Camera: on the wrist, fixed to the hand. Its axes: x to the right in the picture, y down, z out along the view.
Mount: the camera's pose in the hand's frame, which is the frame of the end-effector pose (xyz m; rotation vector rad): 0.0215 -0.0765 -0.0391 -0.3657 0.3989 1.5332
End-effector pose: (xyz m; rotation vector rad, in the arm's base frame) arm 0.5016 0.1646 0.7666 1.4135 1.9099 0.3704
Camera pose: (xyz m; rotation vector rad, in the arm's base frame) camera 0.4173 0.1641 0.7394 2.3555 0.5136 1.6613
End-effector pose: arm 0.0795 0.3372 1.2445 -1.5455 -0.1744 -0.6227
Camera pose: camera 0.0503 0.3011 1.3199 -1.3824 1.3740 0.3164
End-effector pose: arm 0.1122 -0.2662 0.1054 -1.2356 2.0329 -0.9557
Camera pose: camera 0.1117 -0.2990 0.1876 0.6058 2.6086 -0.0237
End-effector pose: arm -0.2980 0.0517 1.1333 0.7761 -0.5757 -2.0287
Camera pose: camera -0.3225 0.0690 1.0500 0.2652 -0.3299 -0.5000
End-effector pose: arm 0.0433 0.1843 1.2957 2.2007 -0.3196 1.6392
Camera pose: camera 0.0461 0.2710 1.3136 -0.9498 1.9723 -1.8988
